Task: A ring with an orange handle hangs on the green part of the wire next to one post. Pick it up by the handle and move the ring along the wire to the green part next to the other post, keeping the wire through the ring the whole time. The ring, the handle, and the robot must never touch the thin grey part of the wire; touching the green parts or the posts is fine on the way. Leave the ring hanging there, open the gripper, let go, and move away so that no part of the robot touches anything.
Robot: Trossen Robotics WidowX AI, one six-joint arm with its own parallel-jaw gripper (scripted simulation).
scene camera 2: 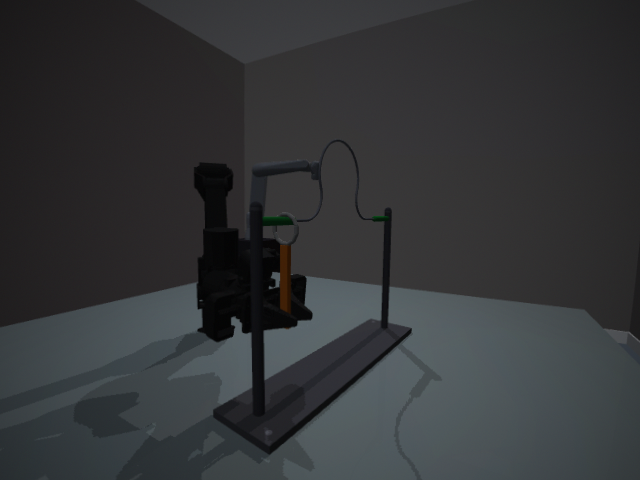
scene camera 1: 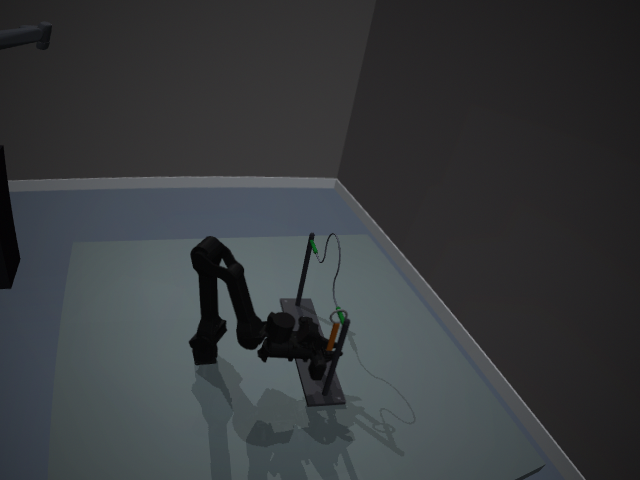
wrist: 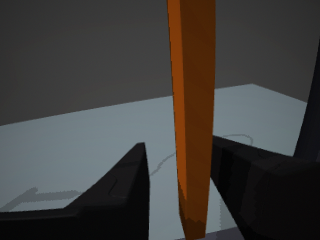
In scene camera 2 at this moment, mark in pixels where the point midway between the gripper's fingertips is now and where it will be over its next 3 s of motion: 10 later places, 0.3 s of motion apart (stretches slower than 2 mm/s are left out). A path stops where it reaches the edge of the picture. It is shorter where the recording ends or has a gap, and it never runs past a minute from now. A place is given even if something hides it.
My gripper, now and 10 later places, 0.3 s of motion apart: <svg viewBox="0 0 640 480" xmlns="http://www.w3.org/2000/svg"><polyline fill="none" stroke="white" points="304,319 304,313 305,311 307,309 312,308 317,306 322,304 328,300 337,295 346,287 351,278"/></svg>
